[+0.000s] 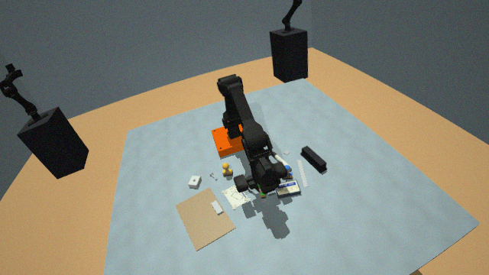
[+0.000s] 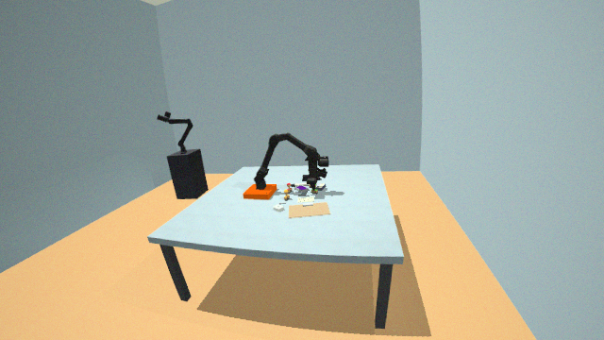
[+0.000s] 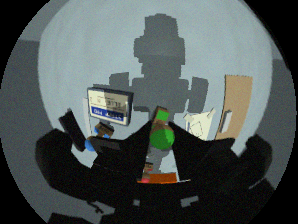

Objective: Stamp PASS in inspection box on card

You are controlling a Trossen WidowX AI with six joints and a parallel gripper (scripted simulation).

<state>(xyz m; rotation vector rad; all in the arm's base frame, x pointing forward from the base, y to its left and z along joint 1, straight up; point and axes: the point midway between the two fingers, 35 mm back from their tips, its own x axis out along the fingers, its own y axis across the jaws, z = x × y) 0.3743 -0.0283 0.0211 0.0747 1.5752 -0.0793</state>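
Right now the purple ink pad is 10 cm behind my gripper tip, 7 cm to the left of it and 2 cm below it. The rest, counted from my gripper tip: green stamp right at my gripper tip; white card 10 cm to the right, 5 cm behind, 3 cm below; blue-and-white box 9 cm to the left, 3 cm ahead, 1 cm below.
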